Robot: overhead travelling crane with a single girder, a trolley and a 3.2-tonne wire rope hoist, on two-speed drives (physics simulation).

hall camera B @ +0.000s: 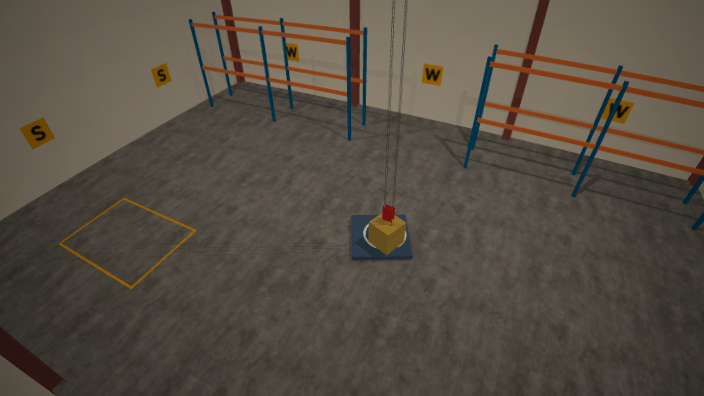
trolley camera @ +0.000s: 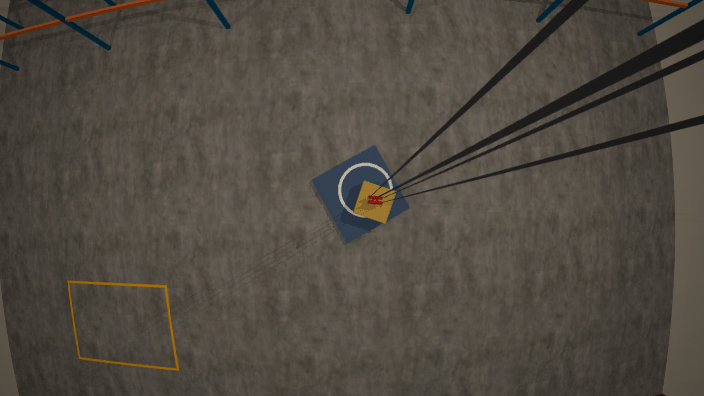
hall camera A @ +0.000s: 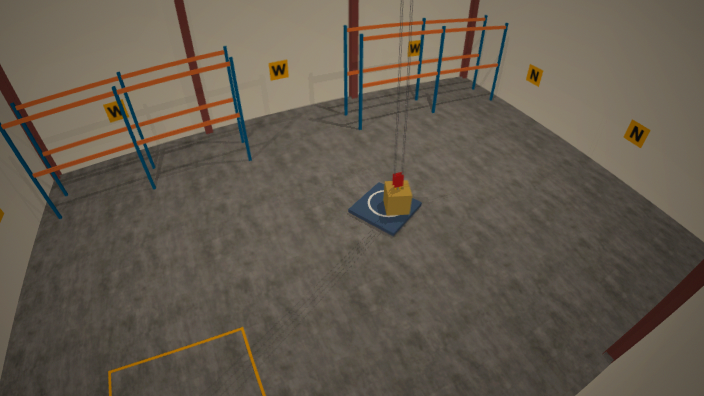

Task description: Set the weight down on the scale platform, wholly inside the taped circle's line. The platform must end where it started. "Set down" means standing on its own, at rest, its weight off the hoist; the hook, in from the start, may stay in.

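The yellow weight [hall camera A: 397, 201] [hall camera B: 386, 239] [trolley camera: 381, 213] hangs upright, apparently a little above the blue scale platform [hall camera A: 357, 210] [hall camera B: 358, 223] [trolley camera: 329, 183], with its shadow offset on the platform. The white taped circle [hall camera A: 369, 202] [hall camera B: 365, 234] [trolley camera: 340, 190] is partly hidden by the weight. In the trolley view the weight covers the circle's lower right line and reaches outside it, near the platform's right edge. My red hook block [hall camera A: 398, 180] [hall camera B: 388, 213] [trolley camera: 375, 200] is at the weight's top and holds it; the hook itself is too small to see. The ropes look straight.
An orange floor rectangle [hall camera A: 175, 350] [hall camera B: 160, 215] [trolley camera: 117, 284] lies away from the platform. Blue and orange racks stand along the W wall, one left rack [hall camera A: 134, 137] and one right rack [hall camera A: 360, 82] in hall camera A. Dark red columns stand at the walls.
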